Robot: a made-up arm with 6 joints.
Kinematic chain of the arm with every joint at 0, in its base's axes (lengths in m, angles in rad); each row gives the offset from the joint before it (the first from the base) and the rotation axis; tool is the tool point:
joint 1: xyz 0 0 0.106 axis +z
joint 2: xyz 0 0.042 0 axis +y
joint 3: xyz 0 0 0.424 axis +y
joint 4: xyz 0 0 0.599 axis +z
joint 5: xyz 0 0 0 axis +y
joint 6: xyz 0 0 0.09 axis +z
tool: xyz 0 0 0
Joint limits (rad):
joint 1: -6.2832..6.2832
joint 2: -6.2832..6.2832
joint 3: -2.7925..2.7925
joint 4: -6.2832..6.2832
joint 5: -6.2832..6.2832
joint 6: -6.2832..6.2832
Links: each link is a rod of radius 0.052 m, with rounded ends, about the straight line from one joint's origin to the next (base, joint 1, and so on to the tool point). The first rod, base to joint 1, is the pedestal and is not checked.
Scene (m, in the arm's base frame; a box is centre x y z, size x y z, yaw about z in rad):
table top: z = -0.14
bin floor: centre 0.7 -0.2 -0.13 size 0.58 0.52 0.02 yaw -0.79
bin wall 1: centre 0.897 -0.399 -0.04 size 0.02 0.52 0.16 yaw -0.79
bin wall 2: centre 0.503 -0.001 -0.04 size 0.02 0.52 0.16 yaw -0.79
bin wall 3: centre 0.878 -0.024 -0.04 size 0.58 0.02 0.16 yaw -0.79
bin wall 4: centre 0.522 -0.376 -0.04 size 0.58 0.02 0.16 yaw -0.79
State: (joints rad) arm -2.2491 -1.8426 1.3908 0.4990 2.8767 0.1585
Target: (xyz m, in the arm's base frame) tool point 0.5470 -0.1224 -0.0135
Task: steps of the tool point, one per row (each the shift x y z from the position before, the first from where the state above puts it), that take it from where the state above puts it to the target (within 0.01 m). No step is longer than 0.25 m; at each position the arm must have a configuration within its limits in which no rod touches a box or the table.
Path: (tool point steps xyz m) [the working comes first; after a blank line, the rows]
Joints at the target: -0.3662 0.6634 1.8063 0.6444 2.3207 0.1585
Straight joint move there: clear.

1: -0.1664 -0.0555 0.1596
2: -0.1316 -0.1363 0.1036
3: -0.0625 -0.1845 0.0396
4: 0.0197 -0.1881 -0.0256
5: 0.0913 -0.1476 -0.0855
6: 0.1321 -0.0750 -0.1346
7: 0.1312 0.0096 -0.1683
8: 0.0892 0.0833 -0.1839
9: 0.0176 0.1275 -0.1804

